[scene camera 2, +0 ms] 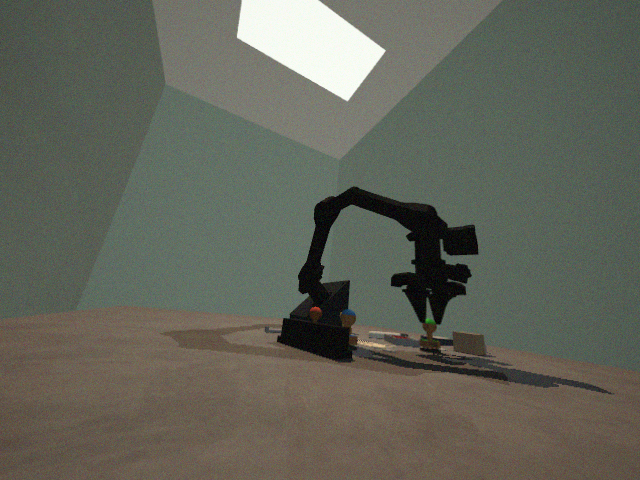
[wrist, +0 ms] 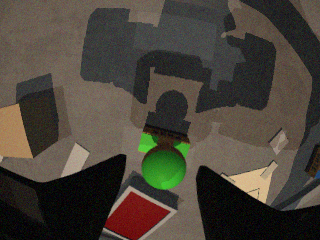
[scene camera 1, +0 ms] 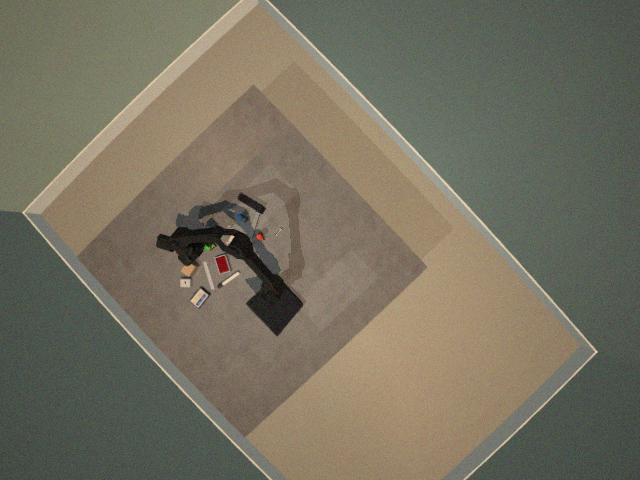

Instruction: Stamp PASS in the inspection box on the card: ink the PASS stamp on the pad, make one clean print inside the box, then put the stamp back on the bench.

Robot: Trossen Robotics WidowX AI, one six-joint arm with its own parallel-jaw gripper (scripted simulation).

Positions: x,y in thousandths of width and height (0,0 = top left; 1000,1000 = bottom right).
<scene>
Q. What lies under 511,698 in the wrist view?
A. A green-knob stamp.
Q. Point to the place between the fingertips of the gripper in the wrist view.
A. At 508,698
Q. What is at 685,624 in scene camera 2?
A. The gripper.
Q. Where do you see a cream card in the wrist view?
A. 802,765
</scene>
